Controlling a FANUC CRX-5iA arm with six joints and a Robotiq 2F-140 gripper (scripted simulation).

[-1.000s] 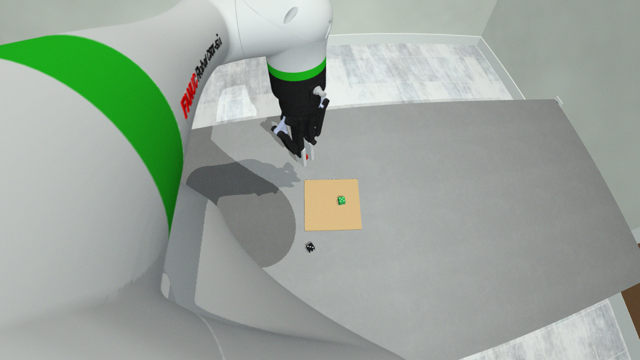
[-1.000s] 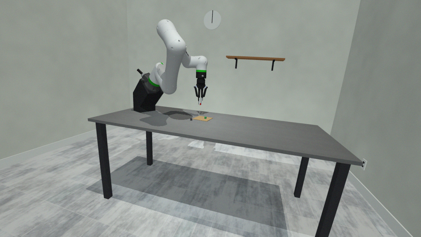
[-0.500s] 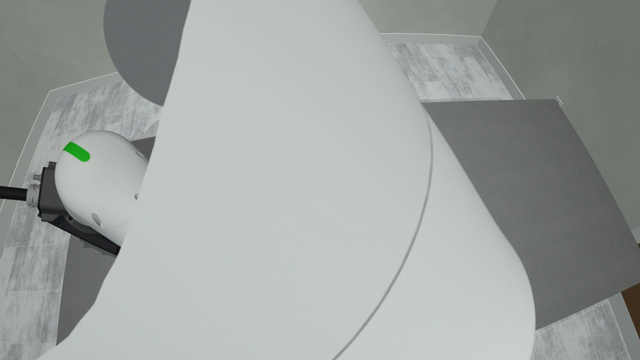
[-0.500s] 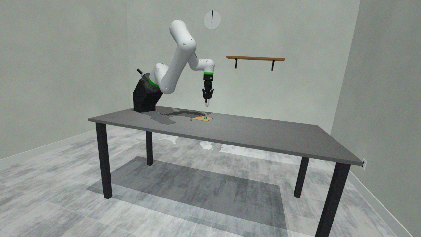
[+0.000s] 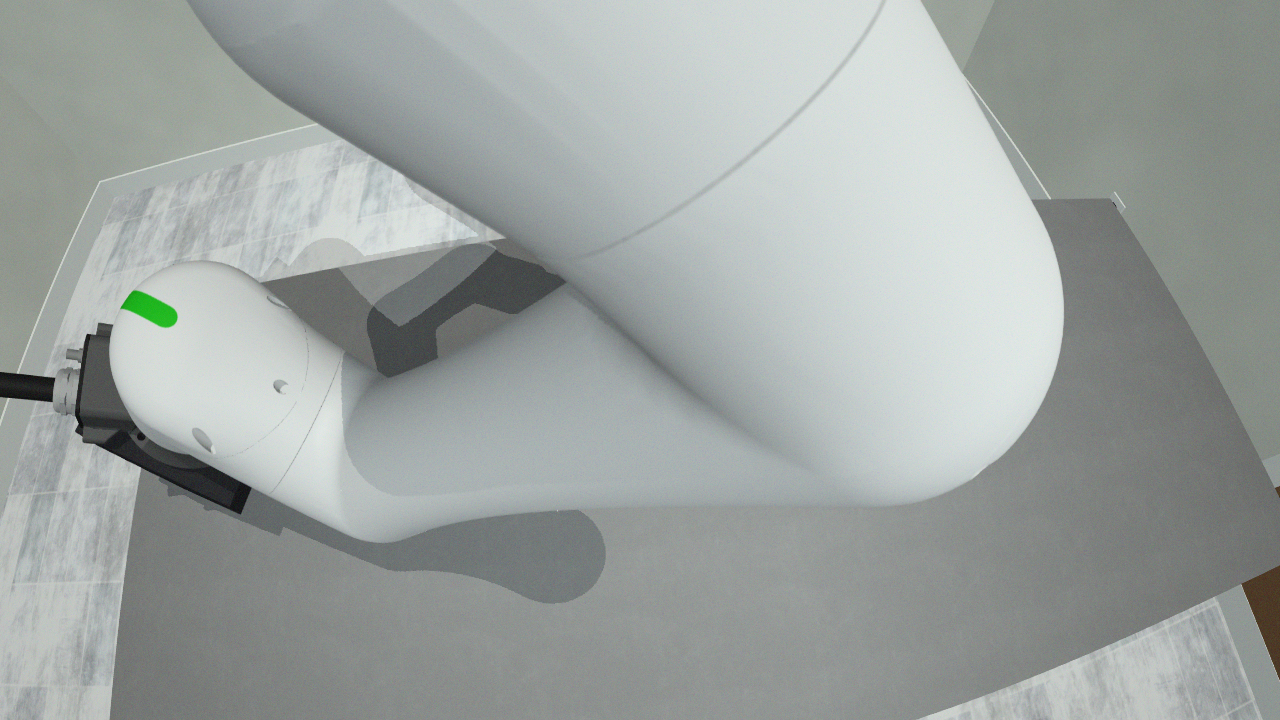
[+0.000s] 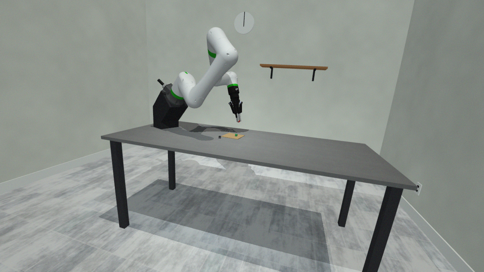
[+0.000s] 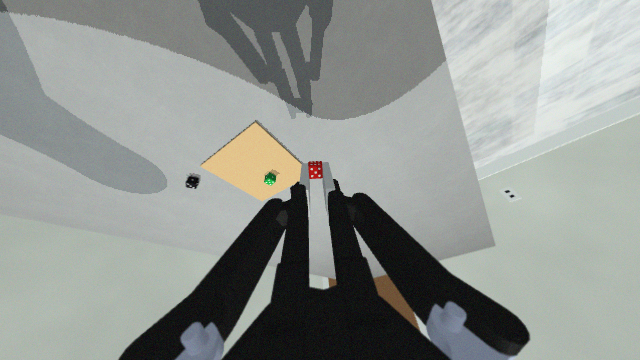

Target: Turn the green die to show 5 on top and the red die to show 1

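Right now the red die is 3 cm below my hand. Round my hand: green die: 1 cm ahead, 14 cm to the right, 12 cm below; then tan mat: 1 cm behind, 14 cm to the right, 13 cm below; then black die: 10 cm behind, 23 cm to the right, 12 cm below.
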